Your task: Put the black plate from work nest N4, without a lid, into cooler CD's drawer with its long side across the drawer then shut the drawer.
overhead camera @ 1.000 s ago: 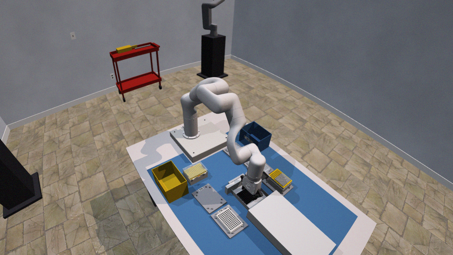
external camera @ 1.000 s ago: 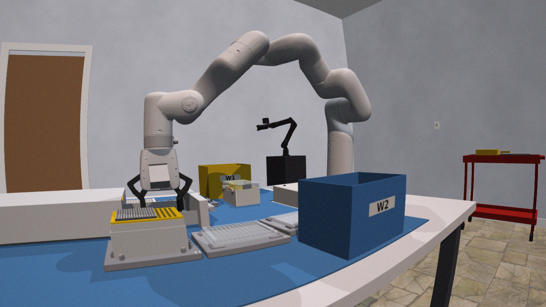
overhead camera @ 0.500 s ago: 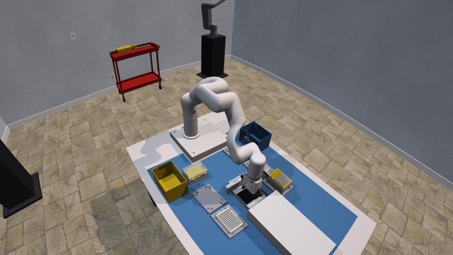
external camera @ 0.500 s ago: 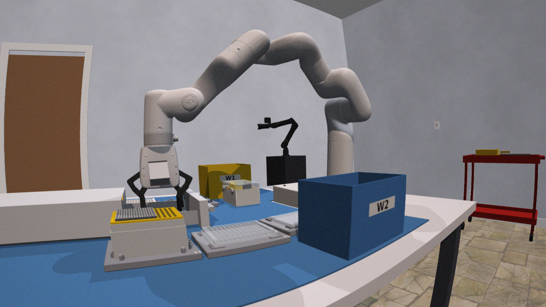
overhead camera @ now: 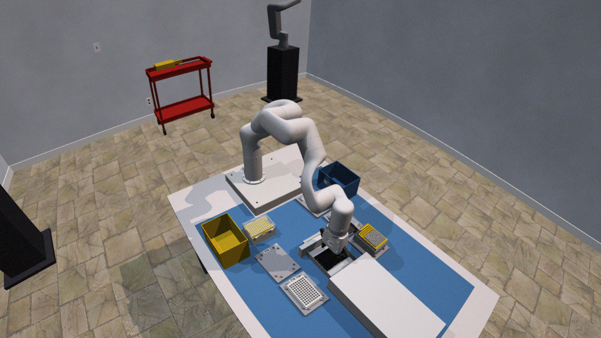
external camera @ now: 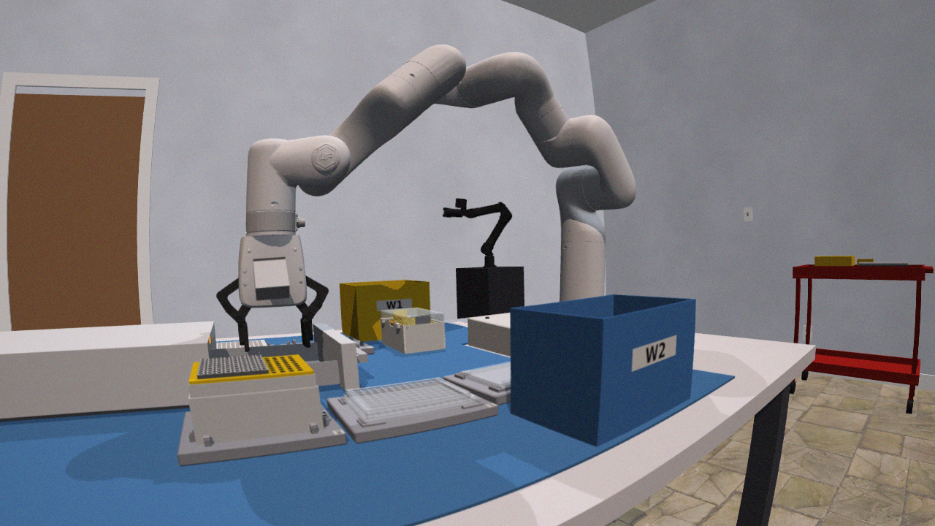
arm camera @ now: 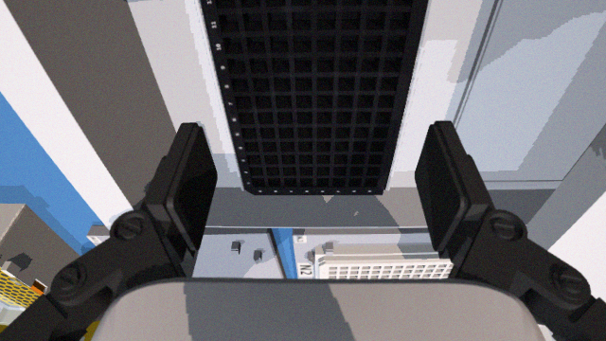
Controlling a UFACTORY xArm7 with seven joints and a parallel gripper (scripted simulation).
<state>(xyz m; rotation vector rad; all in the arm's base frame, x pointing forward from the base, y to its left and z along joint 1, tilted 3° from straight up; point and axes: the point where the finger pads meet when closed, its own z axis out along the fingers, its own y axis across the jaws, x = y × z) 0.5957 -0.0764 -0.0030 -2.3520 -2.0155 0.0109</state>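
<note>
My hand is 40 mm above the black plate. Also, from my hand: yellow-topped tip rack: 70 mm ahead, 180 mm to the left, 10 mm below; then drawer: 40 mm ahead, 10 mm to the right, 40 mm below; then white cooler CD: 170 mm ahead, 30 mm to the right, 30 mm below.
</note>
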